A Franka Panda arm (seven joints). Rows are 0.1 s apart.
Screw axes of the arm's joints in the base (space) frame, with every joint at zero. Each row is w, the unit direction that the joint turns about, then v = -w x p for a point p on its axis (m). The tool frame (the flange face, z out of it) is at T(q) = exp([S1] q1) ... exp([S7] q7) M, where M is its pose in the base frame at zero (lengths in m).
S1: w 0 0 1 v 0 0 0
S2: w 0 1 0 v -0.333 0 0
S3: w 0 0 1 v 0 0 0
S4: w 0 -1 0 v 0.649 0 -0.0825
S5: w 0 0 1 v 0 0 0
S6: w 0 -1 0 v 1.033 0 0
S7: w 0 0 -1 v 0 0.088 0
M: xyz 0.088 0 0.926 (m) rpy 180 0 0 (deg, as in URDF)
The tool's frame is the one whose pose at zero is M.
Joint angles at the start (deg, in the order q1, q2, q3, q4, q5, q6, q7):
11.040 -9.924 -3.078 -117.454 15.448 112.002 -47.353
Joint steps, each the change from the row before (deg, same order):
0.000 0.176 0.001 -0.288 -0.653 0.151 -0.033
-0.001 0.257 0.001 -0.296 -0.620 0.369 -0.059
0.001 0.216 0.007 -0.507 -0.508 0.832 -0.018
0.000 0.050 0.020 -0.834 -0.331 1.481 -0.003
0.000 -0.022 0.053 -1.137 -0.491 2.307 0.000
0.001 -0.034 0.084 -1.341 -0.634 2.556 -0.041
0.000 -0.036 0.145 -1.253 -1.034 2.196 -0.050
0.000 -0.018 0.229 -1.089 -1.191 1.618 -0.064
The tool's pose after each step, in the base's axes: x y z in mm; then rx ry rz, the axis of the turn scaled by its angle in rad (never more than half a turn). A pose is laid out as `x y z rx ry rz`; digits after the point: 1 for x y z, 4 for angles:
507.6 86.7 520.0 -2.6440 -1.2403 -0.2234
508.4 86.0 515.6 -2.6514 -1.2485 -0.2144
509.3 85.2 510.6 -2.6600 -1.2535 -0.2129
509.9 84.5 505.3 -2.6699 -1.2548 -0.2244
510.8 83.5 499.6 -2.6848 -1.2585 -0.2491
511.2 82.6 492.7 -2.7007 -1.2661 -0.2745
511.0 82.1 486.0 -2.7169 -1.2839 -0.2909
510.0 82.6 479.6 -2.7297 -1.3088 -0.2959

